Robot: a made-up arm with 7 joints.
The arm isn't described. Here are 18 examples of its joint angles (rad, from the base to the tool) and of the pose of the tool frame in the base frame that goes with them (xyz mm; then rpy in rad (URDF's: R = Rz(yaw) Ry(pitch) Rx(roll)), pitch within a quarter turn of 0, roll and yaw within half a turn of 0).
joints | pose
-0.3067 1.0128 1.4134 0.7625 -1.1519 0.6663 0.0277 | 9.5 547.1 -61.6 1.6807 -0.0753 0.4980
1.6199 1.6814 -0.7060 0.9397 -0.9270 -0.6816 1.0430 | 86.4 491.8 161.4 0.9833 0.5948 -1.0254
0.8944 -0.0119 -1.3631 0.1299 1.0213 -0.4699 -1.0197 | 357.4 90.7 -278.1 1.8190 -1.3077 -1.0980
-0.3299 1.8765 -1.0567 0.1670 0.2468 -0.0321 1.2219 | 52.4 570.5 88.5 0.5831 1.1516 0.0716
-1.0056 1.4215 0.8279 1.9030 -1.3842 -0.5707 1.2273 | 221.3 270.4 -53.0 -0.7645 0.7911 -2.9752
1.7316 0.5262 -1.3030 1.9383 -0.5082 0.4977 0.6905 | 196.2 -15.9 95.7 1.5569 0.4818 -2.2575
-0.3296 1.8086 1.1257 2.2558 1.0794 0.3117 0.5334 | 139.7 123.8 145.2 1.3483 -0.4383 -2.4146
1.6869 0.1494 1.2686 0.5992 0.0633 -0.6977 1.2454 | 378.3 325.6 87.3 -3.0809 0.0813 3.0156
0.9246 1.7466 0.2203 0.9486 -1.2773 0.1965 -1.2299 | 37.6 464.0 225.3 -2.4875 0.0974 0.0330
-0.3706 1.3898 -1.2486 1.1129 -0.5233 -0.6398 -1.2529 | -30.2 397.2 -278.0 1.0464 -0.4061 -1.9406
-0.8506 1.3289 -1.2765 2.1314 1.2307 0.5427 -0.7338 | -121.3 141.2 -189.9 -0.3627 0.6266 -0.6824
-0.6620 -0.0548 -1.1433 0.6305 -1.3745 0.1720 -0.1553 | -195.5 -30.6 -352.4 0.3531 -0.5041 -2.3317
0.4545 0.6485 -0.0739 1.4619 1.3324 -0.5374 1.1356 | 312.2 251.1 -62.1 2.7504 -0.4886 2.4882
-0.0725 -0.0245 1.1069 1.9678 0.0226 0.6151 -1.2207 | 97.4 336.6 -113.7 1.3411 -1.2961 0.9828
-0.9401 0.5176 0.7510 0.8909 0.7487 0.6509 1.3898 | -113.3 424.7 -262.5 -0.9122 -0.1236 0.9460
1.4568 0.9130 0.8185 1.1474 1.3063 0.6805 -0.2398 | 69.7 473.7 152.2 -2.3431 0.0139 2.4144
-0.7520 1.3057 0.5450 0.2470 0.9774 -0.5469 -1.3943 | -19.8 569.0 -99.3 -3.0840 -0.8080 -0.6086
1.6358 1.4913 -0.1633 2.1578 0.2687 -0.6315 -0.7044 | 25.4 184.1 211.9 -3.0223 1.1167 -2.4156
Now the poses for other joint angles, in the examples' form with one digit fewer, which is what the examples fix.
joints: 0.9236 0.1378 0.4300 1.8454 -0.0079 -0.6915 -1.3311
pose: 227 248 109 -1.542 0.288 -2.684
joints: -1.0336 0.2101 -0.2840 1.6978 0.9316 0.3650 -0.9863
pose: -29 94 -300 0.382 0.047 0.526
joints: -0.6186 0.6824 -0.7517 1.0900 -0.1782 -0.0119 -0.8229
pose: -65 209 -377 0.839 -0.216 -1.146
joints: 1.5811 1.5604 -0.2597 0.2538 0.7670 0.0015 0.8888
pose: 20 576 62 -2.933 -1.010 -2.808
